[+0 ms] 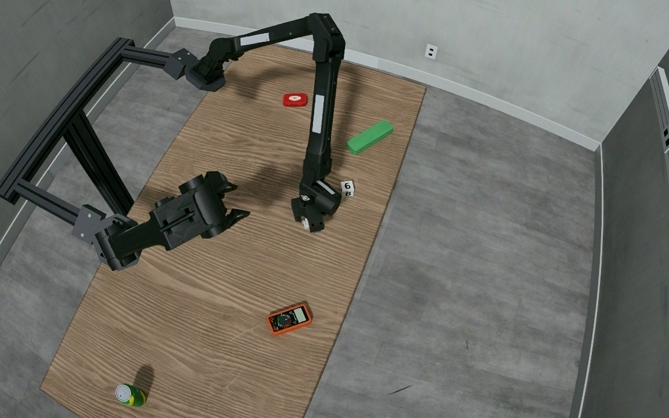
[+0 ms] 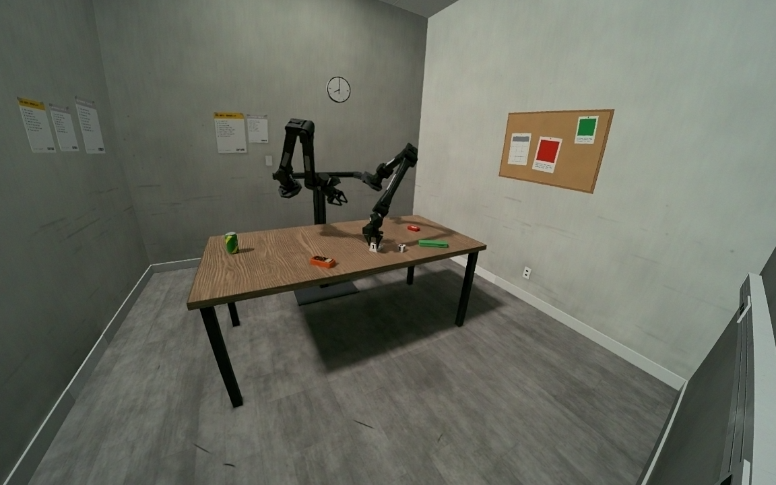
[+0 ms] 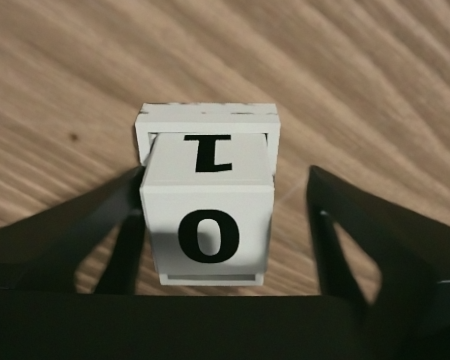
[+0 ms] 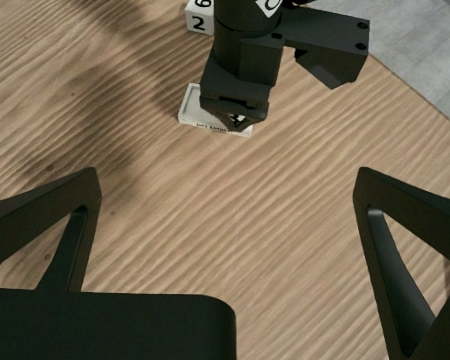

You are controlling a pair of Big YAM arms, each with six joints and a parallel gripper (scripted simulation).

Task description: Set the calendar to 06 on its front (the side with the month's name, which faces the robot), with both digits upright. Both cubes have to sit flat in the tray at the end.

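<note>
My left gripper is now 3 cm to the right of the white tray, 3 cm above it and 1 cm past it. Also, from my left hand: orange multimeter (35 cm to the right, 3 cm ahead, 2 cm below); red case (51 cm to the left, 20 cm behind, 2 cm below).
</note>
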